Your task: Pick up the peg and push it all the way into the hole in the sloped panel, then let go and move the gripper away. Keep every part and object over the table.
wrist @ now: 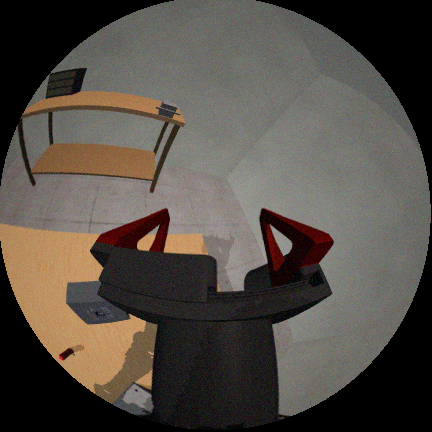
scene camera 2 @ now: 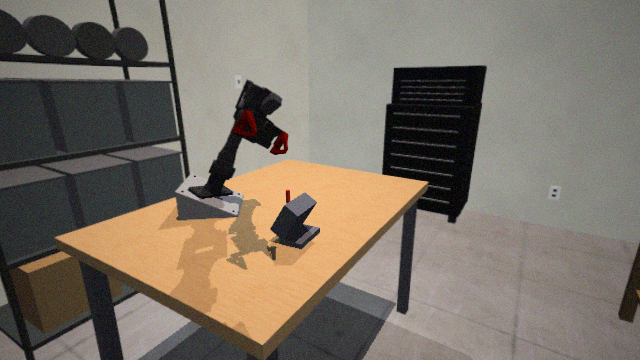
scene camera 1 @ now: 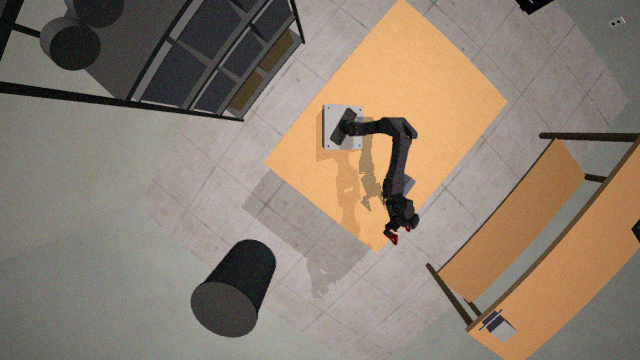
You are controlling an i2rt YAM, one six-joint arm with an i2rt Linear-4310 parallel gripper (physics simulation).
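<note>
The red peg stands on the table beyond the sloped panel in scene camera 2, apart from the panel; its lower part is hidden there. In the wrist view it is small at the lower left, with a short shadow. It does not show in scene camera 1. The grey sloped panel stands on a flat foot on the table. The arm hides much of it in scene camera 1; the hole's face shows in the wrist view. My gripper is open and empty, high above the table, away from peg and panel.
The wooden table carries the arm's pale base. In scene camera 1 my gripper is near the table's lower corner. A shelf rack and a dark bin stand off the table, as does a workbench.
</note>
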